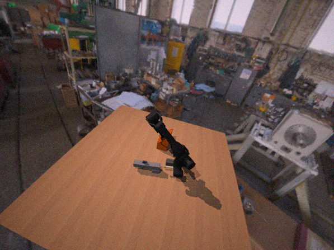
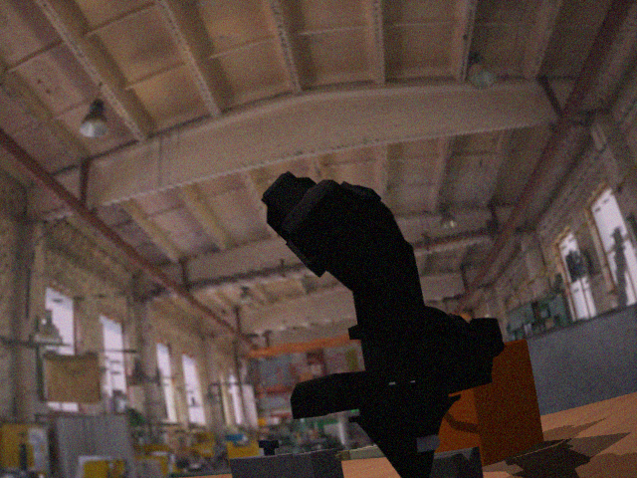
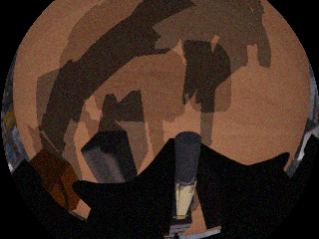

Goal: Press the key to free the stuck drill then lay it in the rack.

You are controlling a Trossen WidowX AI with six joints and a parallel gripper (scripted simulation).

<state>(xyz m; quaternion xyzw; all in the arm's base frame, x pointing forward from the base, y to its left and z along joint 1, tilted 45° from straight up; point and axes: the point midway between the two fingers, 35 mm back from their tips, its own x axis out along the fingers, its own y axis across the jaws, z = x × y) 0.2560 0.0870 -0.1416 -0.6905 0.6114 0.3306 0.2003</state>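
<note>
My gripper tip is 10 mm short of the drill, 40 mm to the left of it and 30 mm below it. Round my gripper tip: grey fixture block 40 mm ahead, 200 mm to the right, 10 mm above; dark grey rack 70 mm behind, 50 mm to the right, 10 mm below; small dark key 50 mm ahead, 220 mm to the right, 20 mm above.
</note>
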